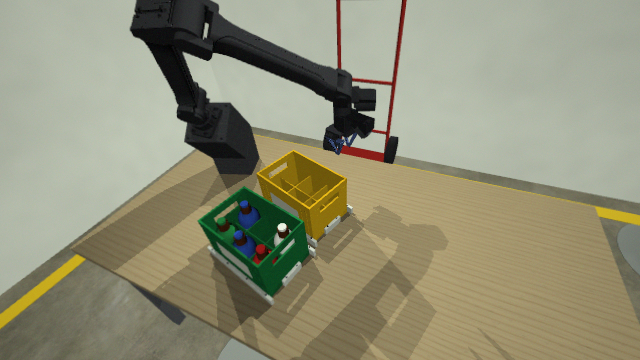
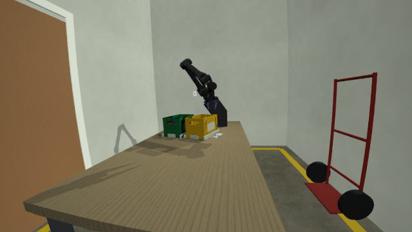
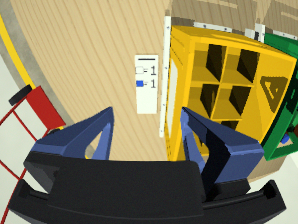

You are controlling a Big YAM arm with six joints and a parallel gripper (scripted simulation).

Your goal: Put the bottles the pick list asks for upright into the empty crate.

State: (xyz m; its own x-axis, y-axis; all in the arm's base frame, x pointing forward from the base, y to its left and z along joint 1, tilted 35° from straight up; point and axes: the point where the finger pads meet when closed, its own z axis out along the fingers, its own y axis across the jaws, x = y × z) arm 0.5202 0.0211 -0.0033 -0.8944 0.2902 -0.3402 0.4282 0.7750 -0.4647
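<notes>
The white-labelled bottle lies 31 cm to the right of my hand, 16 cm below it and 11 cm behind it. Also, from my hand: green crate (32 cm to the right, 21 cm behind, 17 cm below); pick list (25 cm below, 8 cm behind, 4 cm to the left); yellow crate (17 cm below, 13 cm behind, 9 cm to the right).
</notes>
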